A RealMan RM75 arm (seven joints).
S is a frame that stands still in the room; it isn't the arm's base.
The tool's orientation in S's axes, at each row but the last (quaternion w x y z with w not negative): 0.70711, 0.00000, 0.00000, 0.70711; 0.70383, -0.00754, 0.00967, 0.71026; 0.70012, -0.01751, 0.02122, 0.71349; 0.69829, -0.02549, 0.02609, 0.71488; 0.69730, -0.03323, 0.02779, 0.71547; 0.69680, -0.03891, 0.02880, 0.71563; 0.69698, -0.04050, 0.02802, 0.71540; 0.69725, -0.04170, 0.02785, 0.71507; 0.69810, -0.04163, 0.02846, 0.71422; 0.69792, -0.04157, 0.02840, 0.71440; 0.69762, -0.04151, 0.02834, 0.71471
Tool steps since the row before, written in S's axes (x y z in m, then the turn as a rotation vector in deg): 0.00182, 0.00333, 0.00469, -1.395, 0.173, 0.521; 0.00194, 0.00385, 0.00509, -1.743, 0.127, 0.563; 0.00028, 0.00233, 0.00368, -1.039, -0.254, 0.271; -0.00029, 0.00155, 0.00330, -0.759, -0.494, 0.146; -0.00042, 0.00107, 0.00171, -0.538, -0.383, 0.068; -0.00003, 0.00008, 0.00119, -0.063, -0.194, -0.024; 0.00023, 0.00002, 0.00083, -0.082, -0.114, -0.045; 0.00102, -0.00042, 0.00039, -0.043, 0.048, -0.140; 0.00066, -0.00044, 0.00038, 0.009, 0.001, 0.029; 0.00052, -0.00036, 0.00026, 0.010, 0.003, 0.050; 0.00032, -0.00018, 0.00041, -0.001, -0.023, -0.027
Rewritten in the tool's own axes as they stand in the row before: 0.00333, -0.00182, 0.00469, 0.173, 1.395, 0.521; 0.00371, -0.00196, 0.00519, 0.129, 1.744, 0.561; 0.00212, -0.00030, 0.00380, -0.249, 1.045, 0.252; 0.00131, 0.00026, 0.00340, -0.485, 0.771, 0.110; 0.00093, 0.00038, 0.00180, -0.374, 0.547, 0.039; -0.00003, 0.00001, 0.00119, -0.189, 0.069, -0.041; -0.00007, -0.00024, 0.00082, -0.107, 0.086, -0.054; -0.00048, -0.00102, 0.00033, 0.063, 0.044, -0.134; -0.00049, -0.00066, 0.00032, -0.002, -0.010, 0.029; -0.00040, -0.00052, 0.00021, -0.002, -0.011, 0.050; -0.00023, -0.00032, 0.00038, -0.020, 0.002, -0.029
